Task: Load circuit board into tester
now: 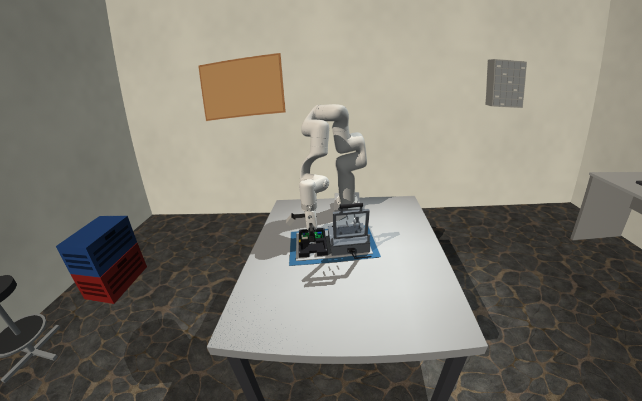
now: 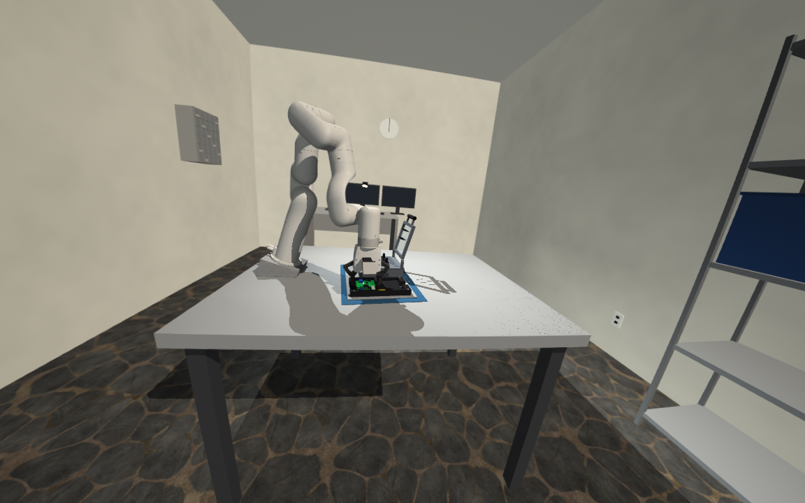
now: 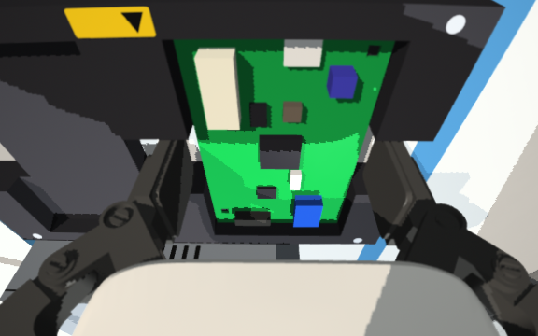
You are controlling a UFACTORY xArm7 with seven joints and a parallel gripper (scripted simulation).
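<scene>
Now: hand right at the green circuit board. Round my hand: lid 200 mm to the left, 160 mm above, 150 mm ahead; then tester plate 190 mm to the left, 50 mm above, 30 mm ahead; then black latch hook 220 mm to the left, 60 mm above, 50 mm behind.
</scene>
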